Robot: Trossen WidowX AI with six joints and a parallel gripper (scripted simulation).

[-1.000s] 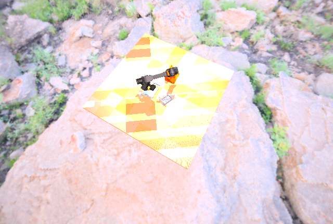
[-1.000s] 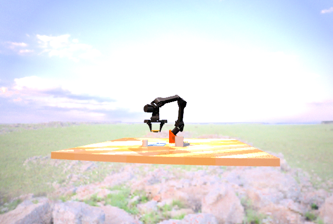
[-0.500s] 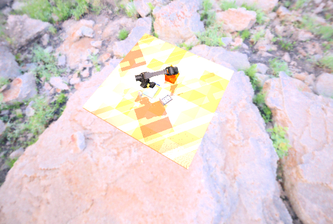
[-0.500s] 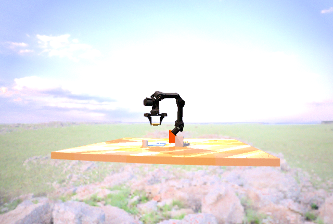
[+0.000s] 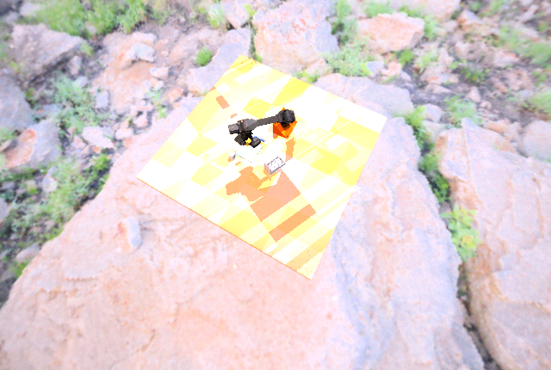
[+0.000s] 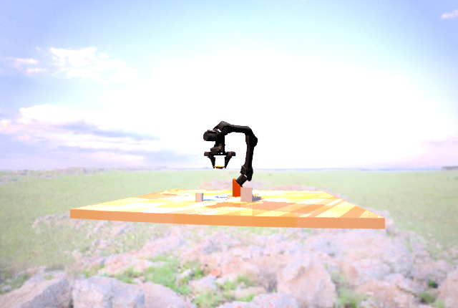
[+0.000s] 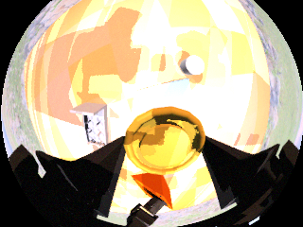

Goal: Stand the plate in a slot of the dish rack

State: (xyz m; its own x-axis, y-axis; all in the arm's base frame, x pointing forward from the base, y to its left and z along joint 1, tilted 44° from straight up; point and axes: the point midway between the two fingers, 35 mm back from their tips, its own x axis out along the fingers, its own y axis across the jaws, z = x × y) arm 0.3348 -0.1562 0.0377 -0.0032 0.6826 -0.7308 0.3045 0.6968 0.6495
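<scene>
Right now the dish rack is 19 cm to the left of my gripper tip, 16 cm below it and 1 cm behind it. Round my gripper tip: yellow plate: 1 cm above; pale cup: 16 cm below, 10 cm to the right, 6 cm ahead; light blue mat: 18 cm below, 4 cm behind, 3 cm to the right.
</scene>
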